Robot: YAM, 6 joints.
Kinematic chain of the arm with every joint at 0, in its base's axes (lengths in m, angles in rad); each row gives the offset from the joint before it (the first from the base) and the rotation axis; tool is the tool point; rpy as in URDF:
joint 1: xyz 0 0 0.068 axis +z
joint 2: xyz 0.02 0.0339 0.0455 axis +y
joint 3: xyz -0.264 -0.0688 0 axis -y
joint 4: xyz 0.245 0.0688 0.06 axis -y
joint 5: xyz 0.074 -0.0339 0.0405 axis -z
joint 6: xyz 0.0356 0 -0.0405 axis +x
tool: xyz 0 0 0 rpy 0 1.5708 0
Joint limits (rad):
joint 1: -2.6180..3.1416
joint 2: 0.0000..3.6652
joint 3: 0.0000..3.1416
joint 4: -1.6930..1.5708
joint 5: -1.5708..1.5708
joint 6: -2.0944..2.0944
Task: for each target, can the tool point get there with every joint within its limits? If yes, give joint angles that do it. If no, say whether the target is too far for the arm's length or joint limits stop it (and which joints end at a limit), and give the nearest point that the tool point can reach.
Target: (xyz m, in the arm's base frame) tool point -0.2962 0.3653 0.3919
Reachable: yes | joints 2.1817 2.0421 2.0529 -0.2360 -1.1930 0.4547
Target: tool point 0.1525 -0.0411 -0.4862
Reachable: no: joint limits stop it (at a limit: joint 2) | nearest point 0.1736 -0.0468 -0.3737 | short by 0.115 m
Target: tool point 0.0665 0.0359 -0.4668
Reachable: no: joint limits stop it (at a limit: joint 2) | nearest point 0.1041 0.0562 -0.3561 | short by 0.119 m
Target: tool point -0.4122 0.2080 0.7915
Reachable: no: too far | nearest point -0.3228 0.1629 0.6379 | short by 0.183 m
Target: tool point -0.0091 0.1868 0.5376
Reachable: yes | joints 1.4888 1.0939 1.5762 -0.2522 -0.7530 -1.2871
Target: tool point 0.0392 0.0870 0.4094
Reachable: yes | joints 0.7854 0.7616 1.2296 -1.1007 -1.2506 0.5270
